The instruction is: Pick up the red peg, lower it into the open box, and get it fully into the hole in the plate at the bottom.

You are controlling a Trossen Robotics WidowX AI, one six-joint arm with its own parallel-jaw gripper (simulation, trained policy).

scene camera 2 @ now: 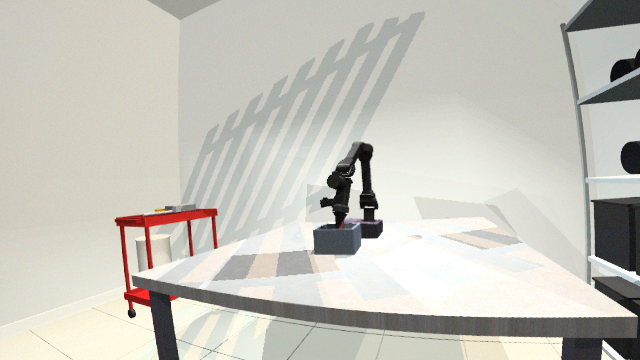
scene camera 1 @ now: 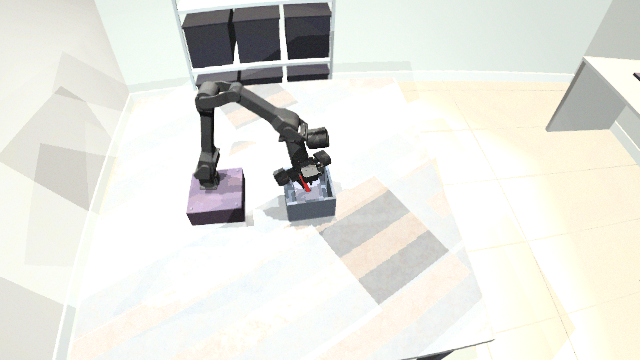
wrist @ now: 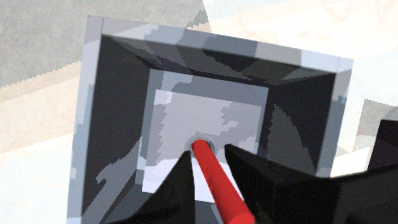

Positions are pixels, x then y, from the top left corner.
Labels:
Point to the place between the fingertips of my gripper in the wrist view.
207, 153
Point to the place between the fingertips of my gripper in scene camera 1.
307, 186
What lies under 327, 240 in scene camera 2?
A grey box.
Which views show the grey box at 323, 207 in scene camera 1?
Scene camera 2, scene camera 1 and the wrist view: all of them.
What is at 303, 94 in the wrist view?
A grey box.

